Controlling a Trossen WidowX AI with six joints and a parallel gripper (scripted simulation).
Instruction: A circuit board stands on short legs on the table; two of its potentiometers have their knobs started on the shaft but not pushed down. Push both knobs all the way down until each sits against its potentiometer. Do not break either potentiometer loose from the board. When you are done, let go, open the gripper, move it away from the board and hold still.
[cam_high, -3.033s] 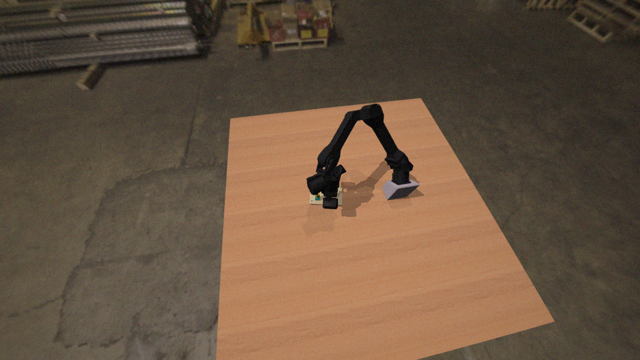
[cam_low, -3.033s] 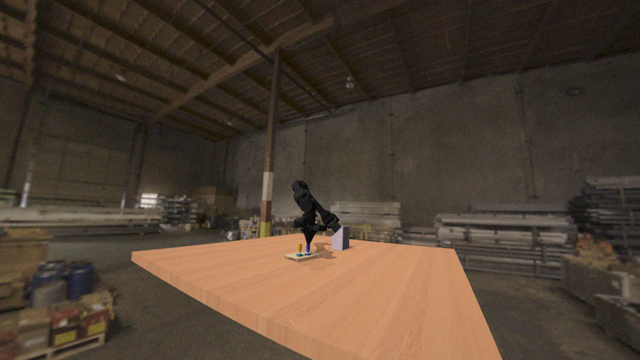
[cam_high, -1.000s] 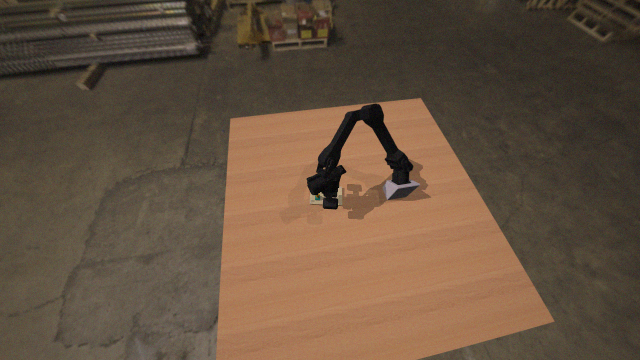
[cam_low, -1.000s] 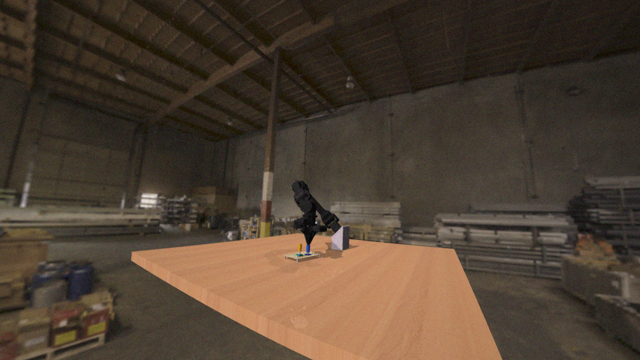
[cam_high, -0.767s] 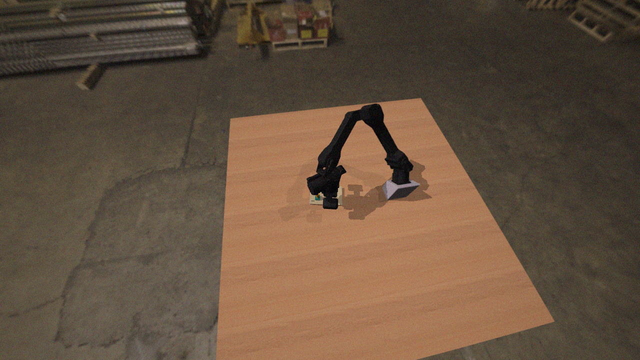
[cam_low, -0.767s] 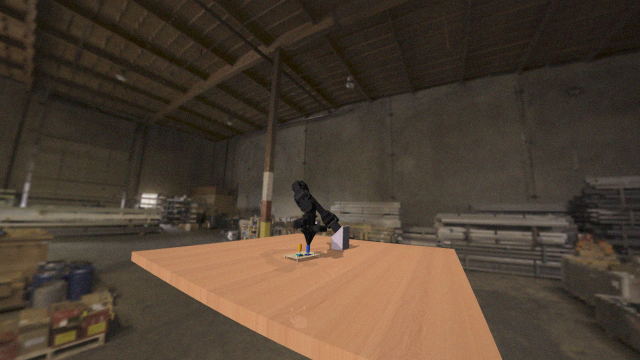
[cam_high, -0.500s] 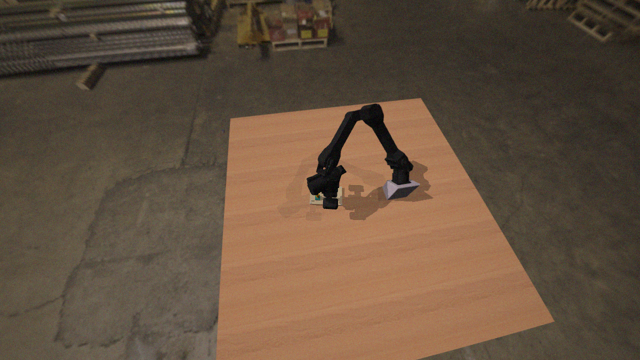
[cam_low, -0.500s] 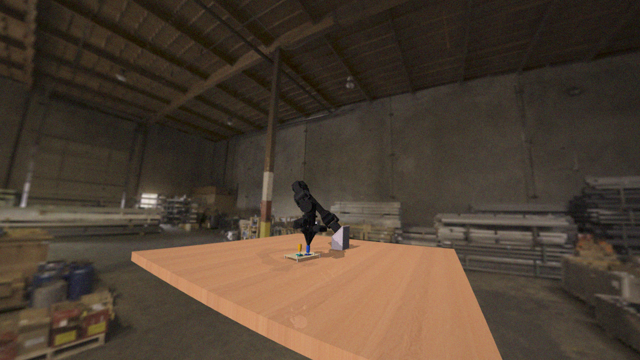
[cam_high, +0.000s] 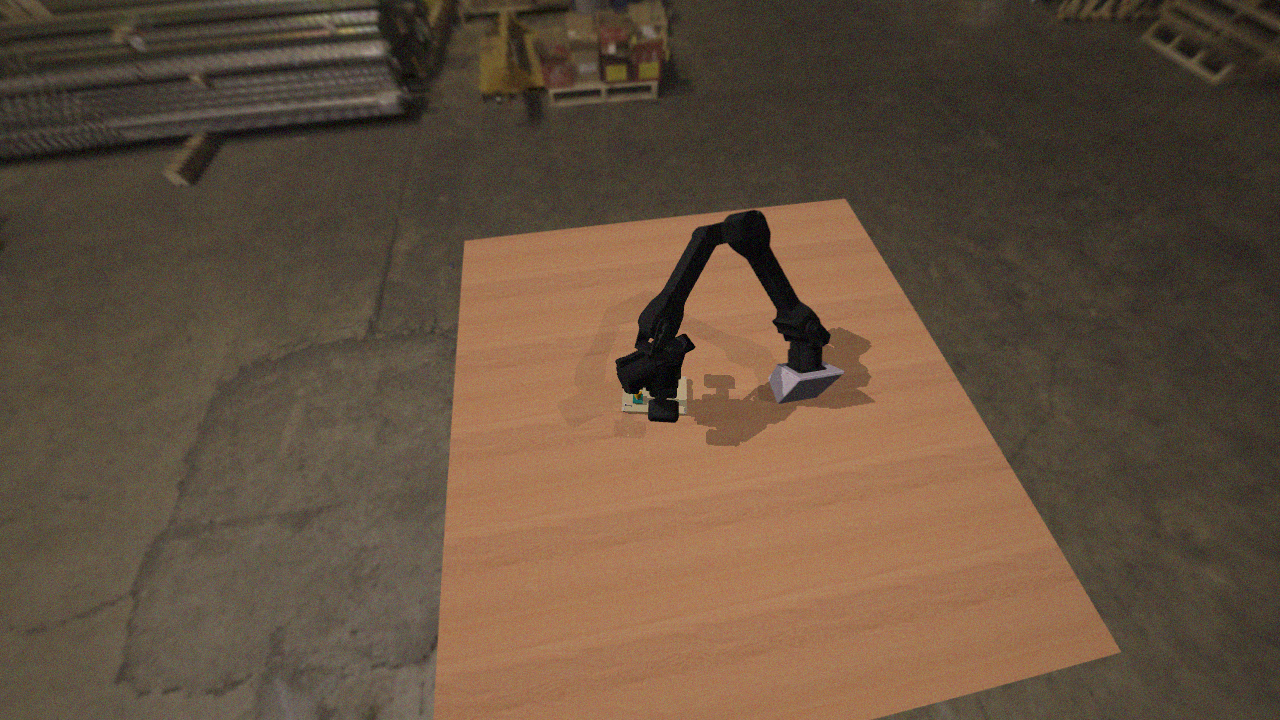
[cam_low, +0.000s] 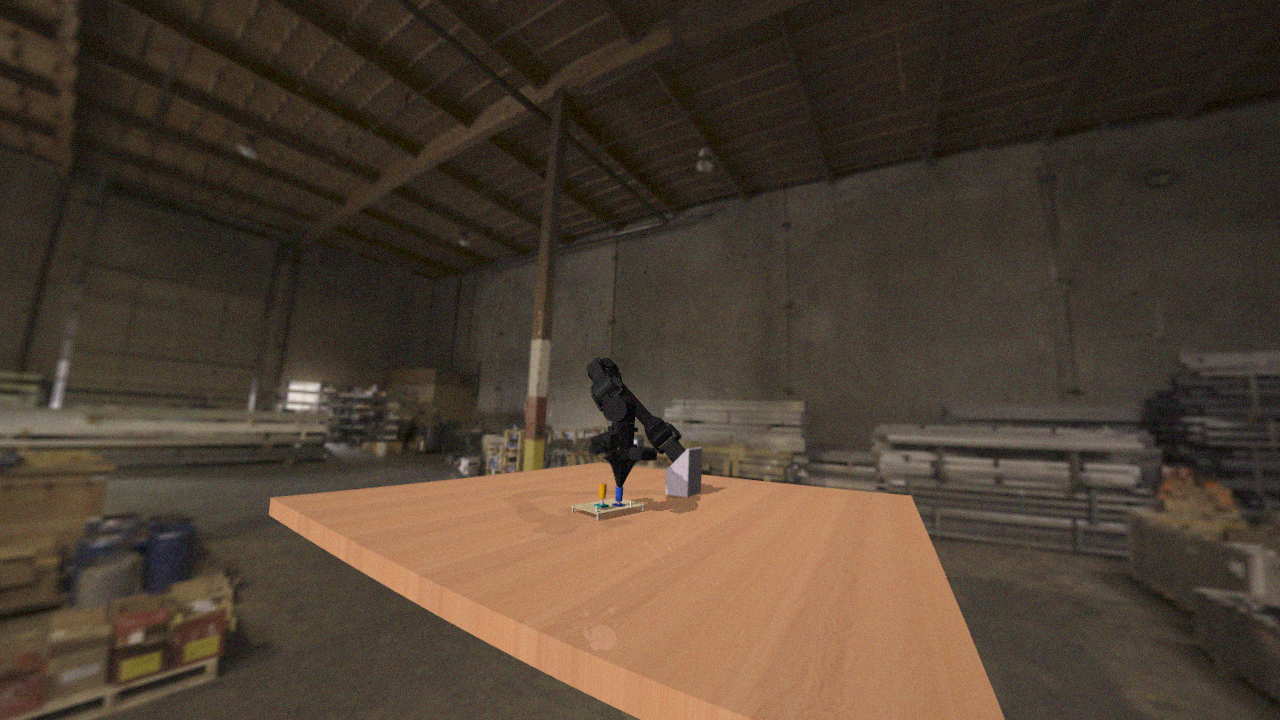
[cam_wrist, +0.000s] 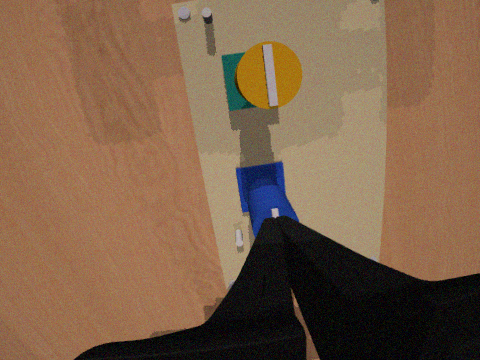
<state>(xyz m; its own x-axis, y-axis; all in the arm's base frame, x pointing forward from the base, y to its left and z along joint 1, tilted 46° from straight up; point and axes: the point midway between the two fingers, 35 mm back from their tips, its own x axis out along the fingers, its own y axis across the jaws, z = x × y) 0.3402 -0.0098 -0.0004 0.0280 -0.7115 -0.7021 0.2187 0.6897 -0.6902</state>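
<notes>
Now: the orange knob 50 mm ahead of my gripper tip and 10 mm to the right of it. The rest, counted from my gripper tip: blue knob: 10 mm below.
</notes>
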